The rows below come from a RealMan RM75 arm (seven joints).
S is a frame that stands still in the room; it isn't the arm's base.
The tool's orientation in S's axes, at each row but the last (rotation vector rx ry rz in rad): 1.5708, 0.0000, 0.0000; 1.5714, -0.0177, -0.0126; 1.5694, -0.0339, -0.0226; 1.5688, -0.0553, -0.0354; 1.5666, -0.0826, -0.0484; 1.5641, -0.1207, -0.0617
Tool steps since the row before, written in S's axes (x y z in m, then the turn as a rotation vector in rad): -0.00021, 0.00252, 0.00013, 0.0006, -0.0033, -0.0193; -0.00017, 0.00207, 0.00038, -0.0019, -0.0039, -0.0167; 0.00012, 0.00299, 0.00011, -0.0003, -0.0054, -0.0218; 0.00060, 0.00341, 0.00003, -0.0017, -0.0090, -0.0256; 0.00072, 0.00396, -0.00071, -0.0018, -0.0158, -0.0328; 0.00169, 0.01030, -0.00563, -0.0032, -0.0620, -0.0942
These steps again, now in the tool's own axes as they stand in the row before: -0.00021, 0.00013, -0.00252, 0.0006, -0.0193, 0.0033; -0.00021, 0.00038, -0.00207, -0.0019, -0.0167, 0.0039; 0.00001, 0.00011, -0.00299, -0.0003, -0.0218, 0.0054; 0.00040, 0.00003, -0.00344, -0.0015, -0.0256, 0.0091; 0.00037, -0.00071, -0.00401, -0.0012, -0.0328, 0.0158; 0.00027, -0.00562, -0.01044, 0.0004, -0.0944, 0.0617
